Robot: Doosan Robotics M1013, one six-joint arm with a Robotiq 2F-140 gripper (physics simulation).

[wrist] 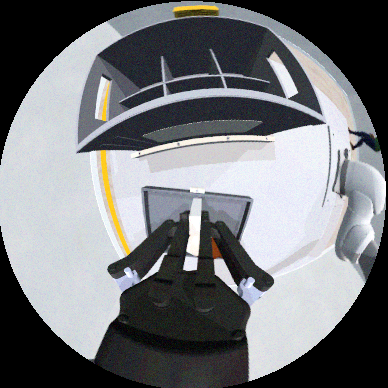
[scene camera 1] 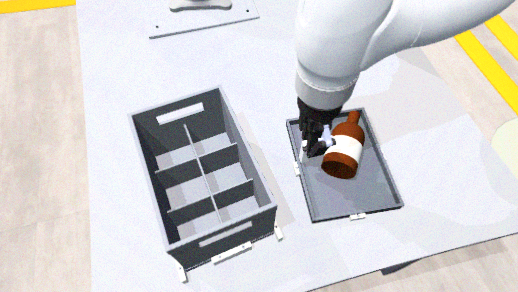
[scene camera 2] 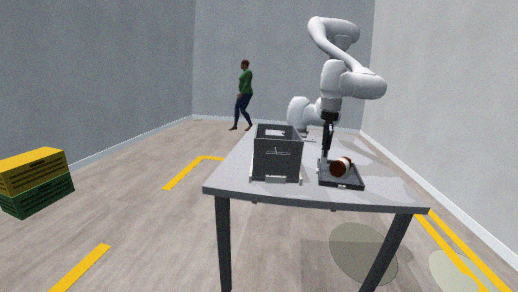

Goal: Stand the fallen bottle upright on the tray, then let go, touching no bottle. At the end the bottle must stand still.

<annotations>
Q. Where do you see a brown bottle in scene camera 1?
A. At 341, 161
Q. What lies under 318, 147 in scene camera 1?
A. The gripper.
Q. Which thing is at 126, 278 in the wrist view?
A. The gripper.
</annotations>
